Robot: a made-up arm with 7 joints. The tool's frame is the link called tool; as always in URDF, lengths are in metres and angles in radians. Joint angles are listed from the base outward.
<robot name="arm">
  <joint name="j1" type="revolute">
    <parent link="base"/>
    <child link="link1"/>
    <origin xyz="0 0 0.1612"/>
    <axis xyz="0 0 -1"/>
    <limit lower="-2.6" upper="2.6"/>
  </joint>
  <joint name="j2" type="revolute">
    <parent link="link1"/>
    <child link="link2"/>
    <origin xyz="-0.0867 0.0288 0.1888"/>
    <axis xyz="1 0 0"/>
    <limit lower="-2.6" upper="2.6"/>
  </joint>
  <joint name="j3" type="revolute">
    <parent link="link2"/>
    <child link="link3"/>
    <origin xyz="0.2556 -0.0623 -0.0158"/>
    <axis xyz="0 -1 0"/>
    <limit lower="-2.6" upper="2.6"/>
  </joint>
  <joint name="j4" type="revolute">
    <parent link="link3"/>
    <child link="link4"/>
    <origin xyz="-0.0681 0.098 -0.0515"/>
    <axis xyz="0 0 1"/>
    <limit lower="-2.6" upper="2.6"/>
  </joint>
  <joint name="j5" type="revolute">
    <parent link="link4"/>
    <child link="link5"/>
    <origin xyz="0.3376 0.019 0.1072"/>
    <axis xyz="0 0 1"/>
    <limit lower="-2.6" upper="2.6"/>
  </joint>
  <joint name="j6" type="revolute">
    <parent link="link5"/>
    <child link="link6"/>
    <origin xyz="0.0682 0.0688 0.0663"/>
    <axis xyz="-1 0 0"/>
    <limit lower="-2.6" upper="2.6"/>
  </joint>
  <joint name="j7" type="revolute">
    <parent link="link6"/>
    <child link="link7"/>
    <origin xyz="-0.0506 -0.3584 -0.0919"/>
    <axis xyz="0 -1 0"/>
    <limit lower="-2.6" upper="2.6"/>
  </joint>
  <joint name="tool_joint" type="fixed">
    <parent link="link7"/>
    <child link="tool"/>
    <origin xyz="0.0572 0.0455 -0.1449"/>
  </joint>
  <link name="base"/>
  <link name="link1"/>
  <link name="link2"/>
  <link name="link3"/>
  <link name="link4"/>
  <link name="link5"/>
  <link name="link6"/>
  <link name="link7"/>
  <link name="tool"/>
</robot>
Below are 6 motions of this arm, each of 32 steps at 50 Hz.
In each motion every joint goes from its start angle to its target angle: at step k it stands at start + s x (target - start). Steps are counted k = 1, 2, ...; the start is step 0. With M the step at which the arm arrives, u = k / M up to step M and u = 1 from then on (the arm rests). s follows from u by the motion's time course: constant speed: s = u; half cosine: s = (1 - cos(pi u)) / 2; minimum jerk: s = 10 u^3 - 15 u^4 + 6 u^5.
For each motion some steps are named. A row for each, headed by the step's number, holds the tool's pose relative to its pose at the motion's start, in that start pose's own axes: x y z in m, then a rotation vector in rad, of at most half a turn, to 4 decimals.
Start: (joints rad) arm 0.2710 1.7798 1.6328 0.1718 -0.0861 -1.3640 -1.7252
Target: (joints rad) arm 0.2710 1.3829 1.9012 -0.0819 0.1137 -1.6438 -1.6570
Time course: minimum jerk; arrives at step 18
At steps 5, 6, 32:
5: 0.0084 0.0094 -0.0005 -0.0497 0.0293 0.0320
6: 0.0132 0.0150 -0.0012 -0.0768 0.0462 0.0509
32: 0.0602 0.0910 -0.0371 -0.3296 0.2526 0.2993

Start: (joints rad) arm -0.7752 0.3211 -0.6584 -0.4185 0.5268 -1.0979 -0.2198
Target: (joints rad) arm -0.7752 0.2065 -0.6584 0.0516 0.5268 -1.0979 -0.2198
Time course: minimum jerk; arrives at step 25
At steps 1, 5, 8, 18, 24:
1: 0.0000 0.0000 -0.0001 -0.0001 0.0002 0.0001
5: 0.0014 0.0027 -0.0060 -0.0073 0.0209 0.0086
8: 0.0041 0.0086 -0.0199 -0.0237 0.0690 0.0279
18: 0.0028 0.0319 -0.0948 -0.1025 0.3178 0.1160
24: -0.0005 0.0352 -0.1104 -0.1175 0.3696 0.1322

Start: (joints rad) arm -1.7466 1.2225 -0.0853 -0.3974 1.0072 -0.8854 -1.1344
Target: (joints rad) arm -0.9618 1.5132 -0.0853 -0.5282 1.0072 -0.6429 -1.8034
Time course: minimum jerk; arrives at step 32
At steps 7, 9, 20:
7: -0.0239 0.0033 0.0137 -0.0369 -0.0084 -0.0165
9: -0.0458 0.0070 0.0247 -0.0692 -0.0159 -0.0326
20: -0.2478 0.0655 0.0697 -0.3163 -0.0817 -0.2220

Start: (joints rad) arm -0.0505 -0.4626 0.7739 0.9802 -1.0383 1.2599 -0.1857
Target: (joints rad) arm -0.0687 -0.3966 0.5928 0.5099 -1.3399 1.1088 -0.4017
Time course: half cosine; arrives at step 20
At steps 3, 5, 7, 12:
3: 0.0000 0.0009 -0.0097 0.0113 0.0565 -0.0023
5: -0.0012 0.0028 -0.0252 0.0297 0.1518 -0.0067
7: -0.0049 0.0060 -0.0445 0.0536 0.2828 -0.0137
12: -0.0269 0.0185 -0.0858 0.1153 0.6754 -0.0441

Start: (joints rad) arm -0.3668 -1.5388 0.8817 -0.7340 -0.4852 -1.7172 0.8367
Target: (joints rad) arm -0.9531 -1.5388 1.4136 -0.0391 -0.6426 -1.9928 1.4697
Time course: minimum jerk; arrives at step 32
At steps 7, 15, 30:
7: -0.0401 0.0440 -0.0199 0.0800 -0.0021 -0.0591
15: -0.2132 0.3039 -0.0403 0.4518 0.0068 -0.3742
30: -0.3631 0.6709 0.1733 0.9114 0.1191 -0.8676

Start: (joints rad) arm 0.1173 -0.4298 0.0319 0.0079 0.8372 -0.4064 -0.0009
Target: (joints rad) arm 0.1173 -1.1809 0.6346 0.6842 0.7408 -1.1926 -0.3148
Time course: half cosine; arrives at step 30
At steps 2, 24, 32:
2: 0.0016 0.0030 -0.0006 -0.0018 0.0077 0.0054
24: -0.0979 0.1567 -0.2090 -0.1396 1.0055 0.2383
32: -0.1395 0.1543 -0.2289 -0.1503 1.1427 0.2239

